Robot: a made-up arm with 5 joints.
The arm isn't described. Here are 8 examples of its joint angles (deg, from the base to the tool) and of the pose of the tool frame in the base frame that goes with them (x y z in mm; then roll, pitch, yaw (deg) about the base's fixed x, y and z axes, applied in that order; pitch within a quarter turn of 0, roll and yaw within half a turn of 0).
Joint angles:
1: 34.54 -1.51 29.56 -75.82 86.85
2: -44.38 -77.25 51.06 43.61 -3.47
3: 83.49 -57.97 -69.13 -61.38 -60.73
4: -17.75 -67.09 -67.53 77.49 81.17
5: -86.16 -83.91 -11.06 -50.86 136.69
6: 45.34 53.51 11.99 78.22 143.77
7: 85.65 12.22 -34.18 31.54 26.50
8: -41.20 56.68 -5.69 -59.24 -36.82
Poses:
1: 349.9 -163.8 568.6 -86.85 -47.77 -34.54
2: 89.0 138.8 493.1 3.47 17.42 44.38
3: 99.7 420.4 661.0 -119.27 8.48 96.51
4: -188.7 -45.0 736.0 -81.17 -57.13 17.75
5: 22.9 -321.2 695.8 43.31 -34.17 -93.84
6: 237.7 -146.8 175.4 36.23 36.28 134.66
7: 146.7 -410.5 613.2 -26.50 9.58 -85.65
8: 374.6 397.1 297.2 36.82 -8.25 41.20
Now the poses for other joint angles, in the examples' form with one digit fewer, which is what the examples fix.
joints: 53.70 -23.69 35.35 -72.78 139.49
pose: 203 -158 657 -139.5 -61.1 -53.7
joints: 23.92 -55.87 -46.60 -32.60 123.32
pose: -197 139 815 56.7 -44.9 156.1
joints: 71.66 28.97 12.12 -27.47 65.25
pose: 229 -402 349 -65.2 13.6 -71.7
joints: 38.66 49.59 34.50 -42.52 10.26
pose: 349 -139 163 -10.3 41.6 -38.7
